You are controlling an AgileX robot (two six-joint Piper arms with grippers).
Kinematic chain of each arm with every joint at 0, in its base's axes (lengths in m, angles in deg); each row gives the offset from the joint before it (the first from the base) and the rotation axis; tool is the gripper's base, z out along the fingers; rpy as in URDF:
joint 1: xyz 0 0 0.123 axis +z
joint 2: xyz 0 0 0 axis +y
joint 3: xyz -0.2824 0 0.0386 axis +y
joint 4: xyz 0.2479 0 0.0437 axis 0.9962 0 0.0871
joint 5: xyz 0 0 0 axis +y
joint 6: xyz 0.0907 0 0.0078 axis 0.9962 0 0.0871
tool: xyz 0 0 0 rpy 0 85 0
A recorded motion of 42 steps. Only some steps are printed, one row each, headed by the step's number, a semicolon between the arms.
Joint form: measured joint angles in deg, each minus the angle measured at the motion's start. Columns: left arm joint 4, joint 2, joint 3, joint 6, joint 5, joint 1; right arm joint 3, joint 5, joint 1, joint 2, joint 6, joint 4.
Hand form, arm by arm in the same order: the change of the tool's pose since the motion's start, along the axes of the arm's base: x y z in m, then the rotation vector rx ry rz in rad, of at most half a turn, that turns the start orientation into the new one. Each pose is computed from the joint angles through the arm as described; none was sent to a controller.
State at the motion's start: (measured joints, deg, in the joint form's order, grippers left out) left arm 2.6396 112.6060 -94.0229 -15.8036 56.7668 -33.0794; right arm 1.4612 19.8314 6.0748 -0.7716 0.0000 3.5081
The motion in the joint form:
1: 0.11 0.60 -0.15 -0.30 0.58 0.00; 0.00 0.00 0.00 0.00 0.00 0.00
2: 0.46 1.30 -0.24 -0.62 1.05 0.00; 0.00 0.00 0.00 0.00 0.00 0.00
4: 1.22 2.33 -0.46 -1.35 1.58 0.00; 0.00 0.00 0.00 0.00 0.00 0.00
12: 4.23 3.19 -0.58 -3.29 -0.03 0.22; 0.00 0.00 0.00 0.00 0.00 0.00
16: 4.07 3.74 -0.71 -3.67 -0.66 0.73; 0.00 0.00 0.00 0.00 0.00 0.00
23: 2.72 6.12 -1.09 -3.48 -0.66 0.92; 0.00 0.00 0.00 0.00 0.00 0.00
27: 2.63 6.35 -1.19 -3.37 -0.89 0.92; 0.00 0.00 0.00 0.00 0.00 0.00
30: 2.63 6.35 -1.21 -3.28 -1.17 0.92; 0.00 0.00 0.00 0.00 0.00 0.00
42: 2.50 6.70 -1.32 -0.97 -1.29 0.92; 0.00 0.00 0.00 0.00 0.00 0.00
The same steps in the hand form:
1: 0.0007 -0.0003 -0.0040 0.0099 0.0147 0.0049; 0.0000 0.0000 0.0000 0.0000 0.0000 0.0000
2: 0.0017 -0.0003 -0.0090 0.0237 0.0280 0.0092; 0.0000 0.0000 0.0000 0.0000 0.0000 0.0000
4: 0.0037 -0.0004 -0.0158 0.0437 0.0420 0.0186; 0.0000 0.0000 0.0000 0.0000 0.0000 0.0000
12: 0.0104 0.0019 -0.0205 0.0670 0.0055 0.0392; 0.0000 0.0000 0.0000 0.0000 0.0000 0.0000
16: 0.0141 0.0037 -0.0238 0.0604 0.0052 0.0539; 0.0000 0.0000 0.0000 0.0000 0.0000 0.0000
23: 0.0179 0.0010 -0.0403 0.0621 0.0467 0.0599; 0.0000 0.0000 0.0000 0.0000 0.0000 0.0000
27: 0.0186 0.0004 -0.0415 0.0603 0.0459 0.0582; 0.0000 0.0000 0.0000 0.0000 0.0000 0.0000
30: 0.0190 0.0001 -0.0413 0.0578 0.0415 0.0564; 0.0000 0.0000 0.0000 0.0000 0.0000 0.0000
42: 0.0197 -0.0005 -0.0434 0.0686 0.0398 0.0185; 0.0000 0.0000 0.0000 0.0000 0.0000 0.0000

